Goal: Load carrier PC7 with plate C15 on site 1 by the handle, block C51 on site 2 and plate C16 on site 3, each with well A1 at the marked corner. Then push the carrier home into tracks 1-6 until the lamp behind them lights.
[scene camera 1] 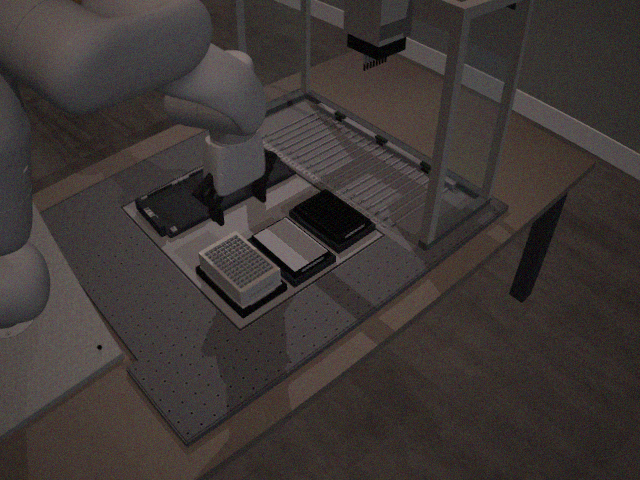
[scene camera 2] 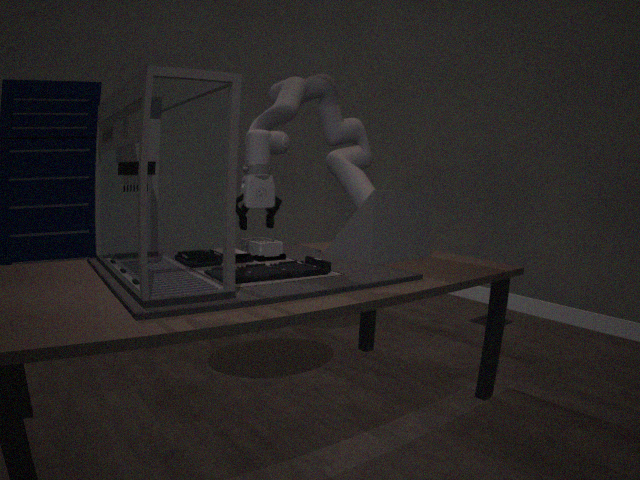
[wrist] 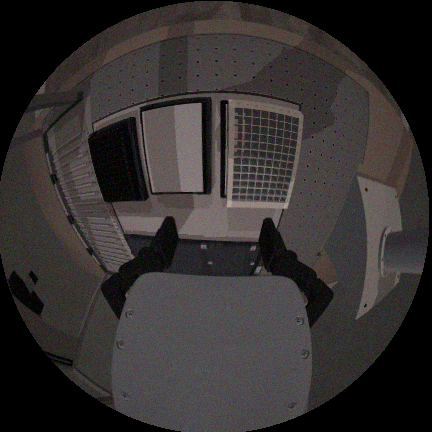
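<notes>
The dark carrier lies along the far side of a pale plate. The deep white block, a low plate with a pale top and a black plate sit apart on separate dark holders. My gripper is open and empty, pointing down above the area by the carrier. Part of the carrier is hidden behind the gripper in scene camera 1. Labels, marked corners and a handle cannot be made out.
The ribbed track deck adjoins the pale plate. Upright frame posts stand around the deck. A pipetting head hangs above it. The robot's pale base plate is at the opposite side.
</notes>
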